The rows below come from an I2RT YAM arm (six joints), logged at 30 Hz.
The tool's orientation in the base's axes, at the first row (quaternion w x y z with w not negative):
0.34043 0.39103 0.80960 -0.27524
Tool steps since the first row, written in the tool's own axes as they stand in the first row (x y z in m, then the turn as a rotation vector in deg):
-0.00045 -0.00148 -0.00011 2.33 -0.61 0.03
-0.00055 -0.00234 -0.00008 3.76 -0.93 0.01
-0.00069 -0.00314 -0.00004 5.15 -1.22 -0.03
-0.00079 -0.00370 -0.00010 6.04 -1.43 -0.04
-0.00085 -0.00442 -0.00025 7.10 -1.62 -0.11
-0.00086 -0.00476 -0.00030 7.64 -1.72 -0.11
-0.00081 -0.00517 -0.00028 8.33 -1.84 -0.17
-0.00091 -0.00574 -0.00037 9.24 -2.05 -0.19
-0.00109 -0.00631 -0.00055 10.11 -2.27 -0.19
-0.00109 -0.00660 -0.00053 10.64 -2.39 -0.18
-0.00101 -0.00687 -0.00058 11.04 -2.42 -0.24
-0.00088 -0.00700 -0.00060 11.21 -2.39 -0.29
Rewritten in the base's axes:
-0.00104 -0.00093 0.00068 -1.57 0.69 -1.69
-0.00169 -0.00146 0.00089 -2.50 1.16 -2.72
-0.00227 -0.00198 0.00112 -3.39 1.65 -3.71
-0.00270 -0.00229 0.00133 -3.98 1.94 -4.35
-0.00332 -0.00260 0.00160 -4.65 2.36 -5.08
-0.00361 -0.00275 0.00170 -4.98 2.55 -5.48
-0.00396 -0.00297 0.00172 -5.42 2.84 -5.95
-0.00441 -0.00326 0.00196 -6.02 3.14 -6.60
-0.00486 -0.00352 0.00231 -6.60 3.41 -7.22
-0.00509 -0.00369 0.00235 -6.94 3.57 -7.62
-0.00537 -0.00377 0.00236 -7.17 3.78 -7.88
-0.00554 -0.00376 0.00230 -7.24 3.91 -7.98

